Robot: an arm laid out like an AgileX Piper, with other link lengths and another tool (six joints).
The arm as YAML. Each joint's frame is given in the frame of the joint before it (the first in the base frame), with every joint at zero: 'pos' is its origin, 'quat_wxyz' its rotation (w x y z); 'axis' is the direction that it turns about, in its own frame. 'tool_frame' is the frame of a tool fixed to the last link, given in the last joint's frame.
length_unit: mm
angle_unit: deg
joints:
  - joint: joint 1
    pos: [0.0, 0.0, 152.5]
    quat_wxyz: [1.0, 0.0, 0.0, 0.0]
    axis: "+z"
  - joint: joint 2
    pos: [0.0, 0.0, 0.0]
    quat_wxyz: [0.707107, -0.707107, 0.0, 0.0]
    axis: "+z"
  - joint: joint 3
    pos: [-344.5, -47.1, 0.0]
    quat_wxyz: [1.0, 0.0, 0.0, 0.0]
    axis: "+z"
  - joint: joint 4
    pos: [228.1, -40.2, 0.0]
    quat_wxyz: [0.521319, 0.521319, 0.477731, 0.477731]
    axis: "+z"
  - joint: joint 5
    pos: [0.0, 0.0, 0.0]
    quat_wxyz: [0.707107, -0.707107, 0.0, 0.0]
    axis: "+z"
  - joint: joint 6
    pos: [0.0, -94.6, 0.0]
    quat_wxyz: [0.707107, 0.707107, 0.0, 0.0]
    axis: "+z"
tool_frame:
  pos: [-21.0, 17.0, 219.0]
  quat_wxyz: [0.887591, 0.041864, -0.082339, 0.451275]
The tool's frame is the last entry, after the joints.
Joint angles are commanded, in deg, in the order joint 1, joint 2, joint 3, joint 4, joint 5, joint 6. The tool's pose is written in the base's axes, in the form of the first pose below.
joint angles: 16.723 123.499 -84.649 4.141 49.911 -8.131
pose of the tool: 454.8, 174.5, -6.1; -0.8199, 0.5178, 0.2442; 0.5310, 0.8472, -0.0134; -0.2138, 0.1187, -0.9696
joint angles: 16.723 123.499 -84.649 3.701 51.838 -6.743
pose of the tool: 445.6, 169.9, -7.8; -0.8169, 0.5363, 0.2121; 0.5431, 0.8391, -0.0299; -0.1940, 0.0907, -0.9768
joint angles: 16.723 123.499 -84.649 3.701 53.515 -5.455
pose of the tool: 437.2, 167.3, -8.9; -0.8109, 0.5561, 0.1822; 0.5589, 0.8283, -0.0403; -0.1733, 0.0691, -0.9824
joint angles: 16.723 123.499 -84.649 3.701 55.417 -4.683
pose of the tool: 427.5, 164.5, -9.9; -0.8097, 0.5675, 0.1493; 0.5670, 0.8222, -0.0503; -0.1513, 0.0439, -0.9875
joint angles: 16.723 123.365 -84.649 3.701 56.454 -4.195
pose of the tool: 422.6, 163.1, -9.2; -0.8077, 0.5743, 0.1334; 0.5725, 0.8180, -0.0553; -0.1409, 0.0317, -0.9895
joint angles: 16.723 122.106 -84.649 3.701 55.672 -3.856
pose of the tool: 430.1, 165.1, 1.1; -0.7987, 0.5782, 0.1665; 0.5793, 0.8137, -0.0467; -0.1625, 0.0592, -0.9849
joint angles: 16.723 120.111 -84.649 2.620 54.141 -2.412
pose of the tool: 444.6, 163.8, 17.9; -0.7774, 0.5867, 0.2266; 0.5929, 0.8039, -0.0472; -0.2099, 0.0977, -0.9728
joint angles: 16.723 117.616 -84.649 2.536 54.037 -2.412
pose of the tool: 450.4, 165.1, 38.7; -0.7680, 0.5811, 0.2691; 0.5950, 0.8029, -0.0357; -0.2368, 0.1327, -0.9625
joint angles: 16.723 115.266 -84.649 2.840 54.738 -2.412
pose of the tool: 450.5, 166.6, 57.7; -0.7606, 0.5788, 0.2941; 0.5996, 0.7999, -0.0236; -0.2489, 0.1584, -0.9555
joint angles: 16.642 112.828 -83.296 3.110 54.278 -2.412
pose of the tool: 447.8, 166.2, 71.8; -0.7520, 0.5777, 0.3175; 0.6055, 0.7957, -0.0137; -0.2606, 0.1819, -0.9482
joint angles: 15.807 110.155 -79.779 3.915 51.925 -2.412
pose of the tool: 442.5, 160.4, 79.1; -0.7322, 0.5913, 0.3380; 0.6273, 0.7788, -0.0037; -0.2654, 0.2094, -0.9411
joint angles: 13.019 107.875 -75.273 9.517 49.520 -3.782
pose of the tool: 432.2, 156.8, 81.0; -0.6870, 0.6497, 0.3254; 0.6978, 0.7148, 0.0462; -0.2025, 0.2589, -0.9444
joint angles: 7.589 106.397 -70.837 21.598 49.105 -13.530
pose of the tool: 418.4, 159.9, 84.7; -0.6660, 0.6850, 0.2953; 0.7422, 0.6484, 0.1694; -0.0754, 0.3320, -0.9403
